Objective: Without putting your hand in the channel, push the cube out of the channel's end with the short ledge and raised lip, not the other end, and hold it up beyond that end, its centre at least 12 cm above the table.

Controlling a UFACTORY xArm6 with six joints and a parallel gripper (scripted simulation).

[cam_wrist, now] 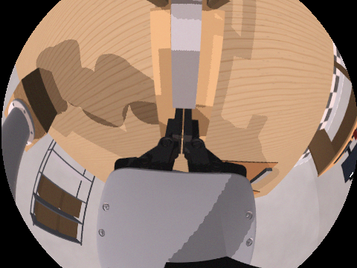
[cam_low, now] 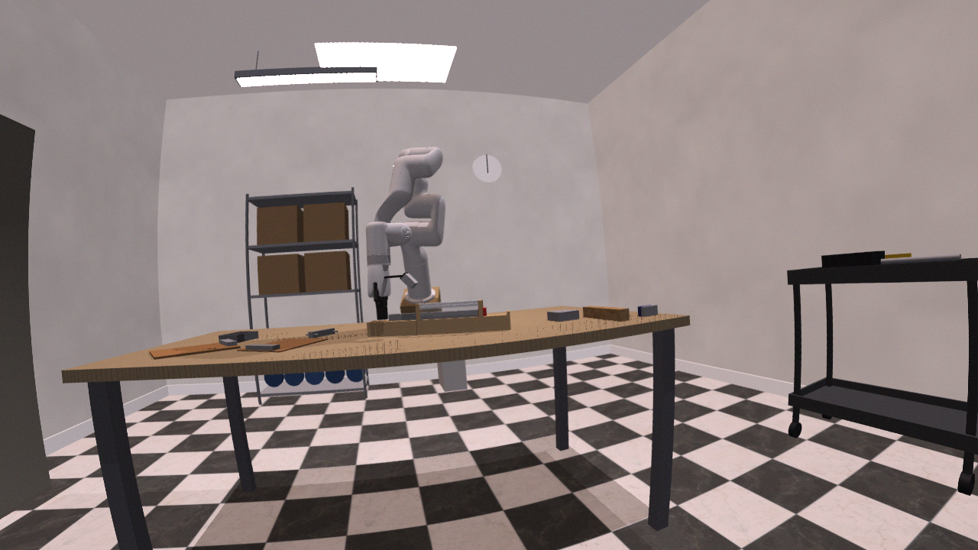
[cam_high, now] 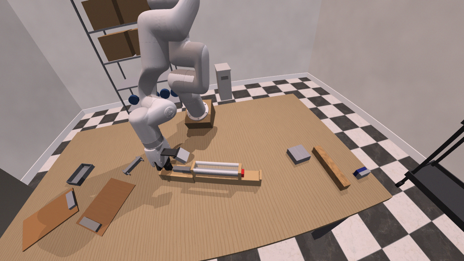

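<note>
Now: hand 90 mm short of the red cube, 300 mm to the right of it and 10 mm above it. The rest, counted from my hand: channel (60 mm ahead, 210 mm to the left, 10 mm below); then grey handle piece (90 mm behind, 220 mm to the right, 60 mm below); then grey tray (80 mm behind, 520 mm to the right, 60 mm below).
</note>
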